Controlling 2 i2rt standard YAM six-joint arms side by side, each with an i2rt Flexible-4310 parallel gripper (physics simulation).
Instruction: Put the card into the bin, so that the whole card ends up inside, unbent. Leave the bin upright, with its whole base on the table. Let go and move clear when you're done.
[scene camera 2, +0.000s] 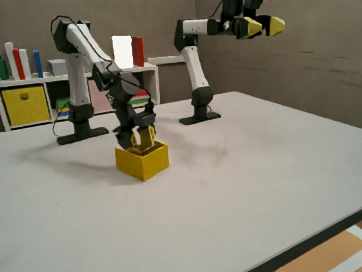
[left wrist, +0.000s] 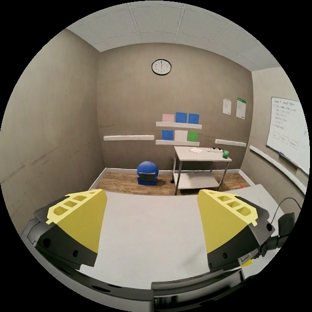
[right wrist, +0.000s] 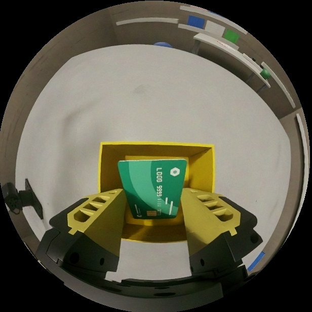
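Seen in the pictures: left gripper, between the fingertips: (scene camera 2: 273, 27); right gripper, between the fingertips: (scene camera 2: 145, 150); left arm's base, origin of its link: (scene camera 2: 200, 119); right arm's base, origin of its link: (scene camera 2: 83, 136).
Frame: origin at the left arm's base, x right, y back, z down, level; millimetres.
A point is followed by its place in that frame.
Note:
The yellow bin (scene camera 2: 131, 164) @[x 458, y -305, z -40 mm] (right wrist: 157, 144) stands upright on the table, open at the top. The green card (right wrist: 155, 182) looks flat and unbent. It spans the gap between my right gripper's fingertips, over the bin's opening in the right wrist view; in scene camera 2 I cannot make it out. My right gripper (scene camera 2: 140, 142) @[x 404, y -289, z -66 mm] (right wrist: 153, 193) is shut on the card by its two side edges, with its fingertips at the bin's mouth. How deep the card reaches is hard to tell. My left gripper (scene camera 2: 264, 27) @[x 0, y -385, z -397 mm] (left wrist: 151, 196) is open and empty, high above the table, far from the bin.
The left arm's base (scene camera 2: 200, 118) @[x 19, y -27, z -15 mm] stands on the table (scene camera 2: 210, 200) @[x 337, y -529, z 0 mm] behind and right of the bin, the right arm's base (scene camera 2: 83, 136) @[x 519, y 78, z -13 mm] behind and left. A shelf unit (scene camera 2: 49, 78) with books stands behind the table.

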